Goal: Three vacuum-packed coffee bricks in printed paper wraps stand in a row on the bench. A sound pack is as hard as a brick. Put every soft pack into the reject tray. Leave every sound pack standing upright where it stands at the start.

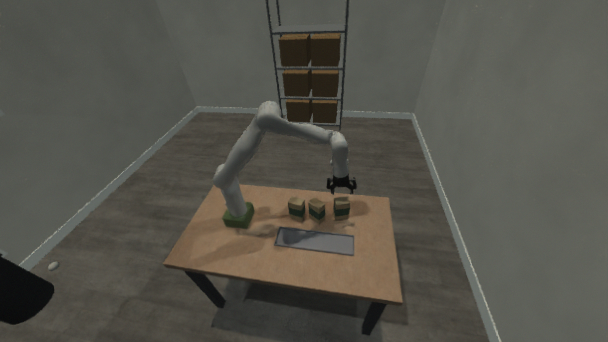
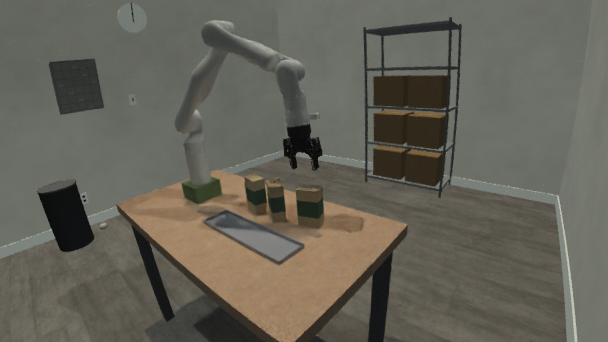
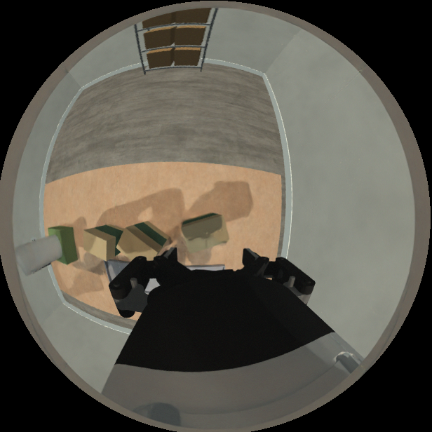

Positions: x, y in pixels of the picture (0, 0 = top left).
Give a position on a pack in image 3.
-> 101, 241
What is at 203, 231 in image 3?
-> A pack.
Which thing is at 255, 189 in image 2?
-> A pack.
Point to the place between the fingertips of my gripper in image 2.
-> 304, 169
